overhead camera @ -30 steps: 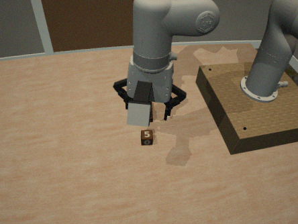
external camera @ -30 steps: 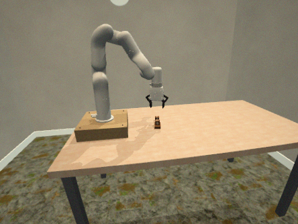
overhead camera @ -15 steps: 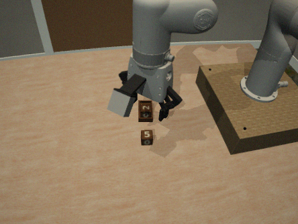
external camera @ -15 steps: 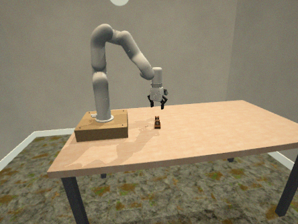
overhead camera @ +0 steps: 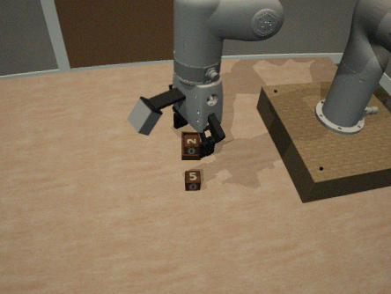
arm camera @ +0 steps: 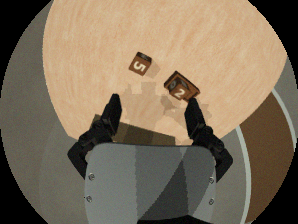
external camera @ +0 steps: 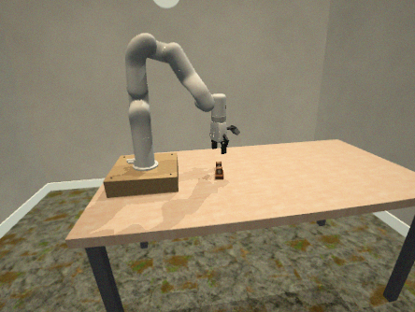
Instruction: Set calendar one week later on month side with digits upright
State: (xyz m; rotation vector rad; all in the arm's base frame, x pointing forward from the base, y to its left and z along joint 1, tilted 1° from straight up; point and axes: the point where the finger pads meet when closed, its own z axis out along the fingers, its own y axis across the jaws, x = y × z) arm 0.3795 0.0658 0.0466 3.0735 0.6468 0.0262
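Right now the cube is 1 cm behind my hand, 6 cm to the right of it and 9 cm below it. From my hand the other things lie so: brown tray 1 cm behind, 8 cm to the right, 11 cm below.
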